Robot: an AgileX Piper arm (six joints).
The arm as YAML. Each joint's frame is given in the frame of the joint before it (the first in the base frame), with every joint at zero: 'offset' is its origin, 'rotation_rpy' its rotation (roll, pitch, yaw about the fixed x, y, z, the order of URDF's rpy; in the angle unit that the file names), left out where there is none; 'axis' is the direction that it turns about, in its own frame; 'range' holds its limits. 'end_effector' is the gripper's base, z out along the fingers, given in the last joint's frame.
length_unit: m
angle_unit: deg
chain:
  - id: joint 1
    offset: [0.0, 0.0, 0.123]
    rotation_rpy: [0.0, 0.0, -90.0]
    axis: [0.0, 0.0, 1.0]
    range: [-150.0, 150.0]
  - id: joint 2
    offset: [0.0, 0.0, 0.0]
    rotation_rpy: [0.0, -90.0, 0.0]
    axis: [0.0, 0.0, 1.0]
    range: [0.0, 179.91]
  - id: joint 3
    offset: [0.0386, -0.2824, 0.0]
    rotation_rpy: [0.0, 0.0, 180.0]
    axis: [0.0, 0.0, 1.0]
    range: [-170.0, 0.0]
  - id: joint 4
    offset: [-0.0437, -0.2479, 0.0]
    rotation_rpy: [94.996, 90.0, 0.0]
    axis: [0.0, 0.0, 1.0]
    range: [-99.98, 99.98]
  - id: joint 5
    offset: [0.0, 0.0, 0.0]
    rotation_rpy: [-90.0, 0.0, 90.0]
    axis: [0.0, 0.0, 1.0]
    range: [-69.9, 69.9]
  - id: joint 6
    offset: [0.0, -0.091, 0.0]
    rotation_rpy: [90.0, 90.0, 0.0]
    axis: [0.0, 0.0, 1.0]
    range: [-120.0, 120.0]
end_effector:
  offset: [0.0, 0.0, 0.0]
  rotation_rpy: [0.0, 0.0, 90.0]
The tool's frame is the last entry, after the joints.
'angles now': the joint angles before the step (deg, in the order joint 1, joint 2, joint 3, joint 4, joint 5, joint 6). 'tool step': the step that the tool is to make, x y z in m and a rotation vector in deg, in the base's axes. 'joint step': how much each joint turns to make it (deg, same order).
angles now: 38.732, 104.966, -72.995, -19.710, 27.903, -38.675
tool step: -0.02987, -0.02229, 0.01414, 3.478, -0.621, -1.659
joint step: 0.000, -8.422, 8.708, 0.057, -2.634, 3.095
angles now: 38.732, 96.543, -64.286, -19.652, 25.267, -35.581
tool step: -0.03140, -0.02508, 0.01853, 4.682, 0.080, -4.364
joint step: 0.000, -9.395, 7.276, 0.170, 0.057, 5.617
